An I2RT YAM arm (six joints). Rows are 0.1 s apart.
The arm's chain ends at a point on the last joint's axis. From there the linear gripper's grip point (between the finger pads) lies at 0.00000 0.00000 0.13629 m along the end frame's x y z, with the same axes.
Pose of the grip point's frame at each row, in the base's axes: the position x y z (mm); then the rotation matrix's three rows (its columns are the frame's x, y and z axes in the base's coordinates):
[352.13, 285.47, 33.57], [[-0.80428, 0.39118, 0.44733], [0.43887, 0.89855, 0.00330], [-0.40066, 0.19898, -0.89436]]
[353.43, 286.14, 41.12], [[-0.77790, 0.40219, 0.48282], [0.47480, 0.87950, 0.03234], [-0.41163, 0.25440, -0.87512]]
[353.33, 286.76, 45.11], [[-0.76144, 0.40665, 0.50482], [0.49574, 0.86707, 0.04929], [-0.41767, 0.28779, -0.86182]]
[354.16, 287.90, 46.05], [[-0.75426, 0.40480, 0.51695], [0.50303, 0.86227, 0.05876], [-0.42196, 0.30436, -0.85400]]
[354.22, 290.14, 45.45], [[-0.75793, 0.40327, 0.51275], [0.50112, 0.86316, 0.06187], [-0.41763, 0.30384, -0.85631]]
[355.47, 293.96, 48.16], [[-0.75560, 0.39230, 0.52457], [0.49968, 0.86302, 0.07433], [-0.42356, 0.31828, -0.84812]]
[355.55, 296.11, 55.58], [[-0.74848, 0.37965, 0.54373], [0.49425, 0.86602, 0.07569], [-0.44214, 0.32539, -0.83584]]
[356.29, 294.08, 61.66], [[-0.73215, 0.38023, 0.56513], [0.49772, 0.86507, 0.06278], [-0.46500, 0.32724, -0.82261]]
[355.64, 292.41, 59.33], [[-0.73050, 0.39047, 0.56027], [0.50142, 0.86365, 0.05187], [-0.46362, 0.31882, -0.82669]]
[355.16, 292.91, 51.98], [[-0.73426, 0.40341, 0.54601], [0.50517, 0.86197, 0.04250], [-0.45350, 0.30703, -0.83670]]
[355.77, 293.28, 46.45], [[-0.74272, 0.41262, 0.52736], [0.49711, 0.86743, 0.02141], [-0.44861, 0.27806, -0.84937]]
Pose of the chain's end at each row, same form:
[291.16, 285.02, 155.46], [[-0.80428, 0.39118, 0.44733], [0.43887, 0.89855, 0.00330], [-0.40066, 0.19898, -0.89436]]
[287.63, 281.73, 160.39], [[-0.77790, 0.40219, 0.48282], [0.47480, 0.87950, 0.03234], [-0.41163, 0.25440, -0.87512]]
[284.53, 280.04, 162.57], [[-0.76144, 0.40665, 0.50482], [0.49574, 0.86707, 0.04929], [-0.41767, 0.28779, -0.86182]]
[283.70, 279.89, 162.44], [[-0.75426, 0.40480, 0.51695], [0.50303, 0.86227, 0.05876], [-0.42196, 0.30436, -0.85400]]
[284.34, 281.71, 162.16], [[-0.75793, 0.40327, 0.51275], [0.50112, 0.86316, 0.06187], [-0.41763, 0.30384, -0.85631]]
[283.98, 283.83, 163.75], [[-0.75560, 0.39230, 0.52457], [0.49968, 0.86302, 0.07433], [-0.42356, 0.31828, -0.84812]]
[281.45, 285.79, 169.50], [[-0.74848, 0.37965, 0.54373], [0.49425, 0.86602, 0.07569], [-0.44214, 0.32539, -0.83584]]
[279.27, 285.52, 173.77], [[-0.73215, 0.38023, 0.56513], [0.49772, 0.86507, 0.06278], [-0.46500, 0.32724, -0.82261]]
[279.28, 285.34, 172.00], [[-0.73050, 0.39047, 0.56027], [0.50142, 0.86365, 0.05187], [-0.46362, 0.31882, -0.82669]]
[280.74, 287.12, 166.01], [[-0.73426, 0.40341, 0.54601], [0.50517, 0.86197, 0.04250], [-0.45350, 0.30703, -0.83670]]
[283.90, 290.36, 162.21], [[-0.74272, 0.41262, 0.52736], [0.49711, 0.86743, 0.02141], [-0.44861, 0.27806, -0.84937]]

